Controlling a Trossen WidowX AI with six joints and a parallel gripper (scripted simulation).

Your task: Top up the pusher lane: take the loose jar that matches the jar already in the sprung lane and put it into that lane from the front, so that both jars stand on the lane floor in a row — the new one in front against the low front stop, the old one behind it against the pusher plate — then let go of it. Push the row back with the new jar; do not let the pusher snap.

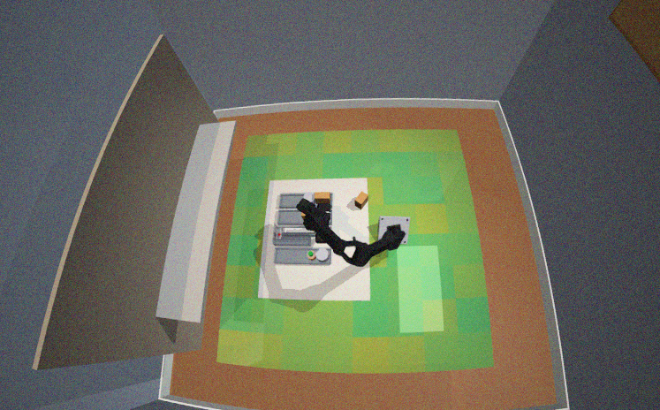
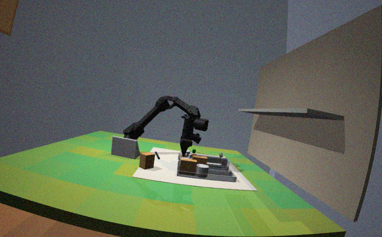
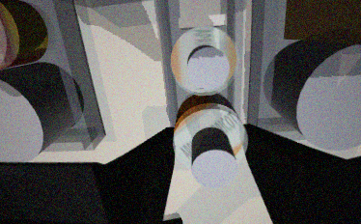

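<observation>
Now: the white mat 6 cm ahead of my gripper tip, 5 cm below it and 1 cm to the left of it. Round my gripper tip: black rod 14 cm behind, 11 cm to the left, 5 cm below; then shelf 51 cm ahead, 32 cm above, 3 cm to the right; then brown box 19 cm behind, 13 cm to the right, 2 cm below.
</observation>
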